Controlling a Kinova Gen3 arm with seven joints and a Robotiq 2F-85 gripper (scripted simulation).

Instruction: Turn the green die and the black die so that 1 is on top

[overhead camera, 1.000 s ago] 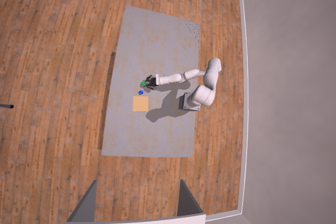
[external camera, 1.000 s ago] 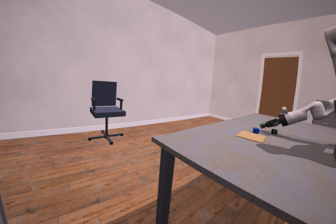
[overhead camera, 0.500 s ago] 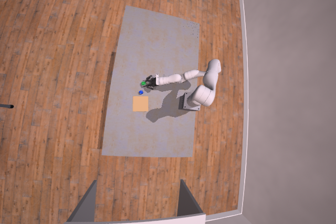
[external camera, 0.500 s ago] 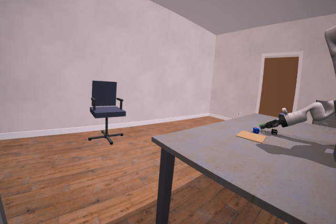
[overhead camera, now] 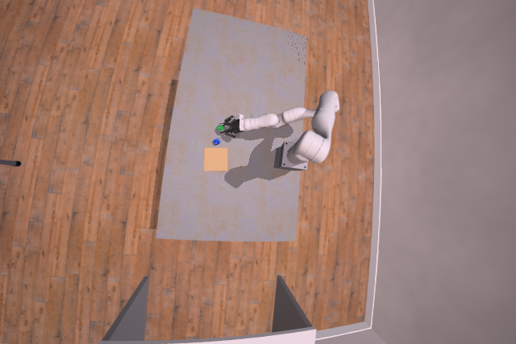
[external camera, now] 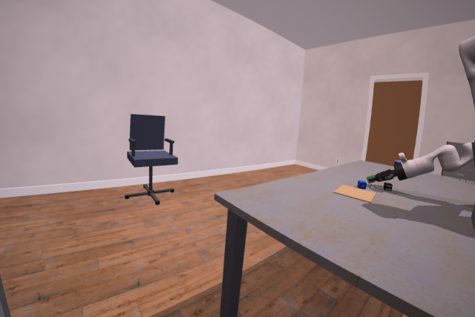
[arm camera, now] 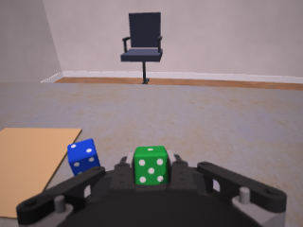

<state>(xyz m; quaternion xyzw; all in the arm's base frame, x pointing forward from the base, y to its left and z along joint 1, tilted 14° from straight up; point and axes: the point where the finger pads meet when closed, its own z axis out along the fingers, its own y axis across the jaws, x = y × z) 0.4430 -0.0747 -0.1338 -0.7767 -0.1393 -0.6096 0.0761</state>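
The green die is right at my hand. The rest, counted from my hand: black die 70 mm behind, 20 mm to the right, 20 mm below; then blue die 10 mm ahead, 80 mm to the left, 20 mm below; then tan mat 20 mm behind, 190 mm to the left, 30 mm below.
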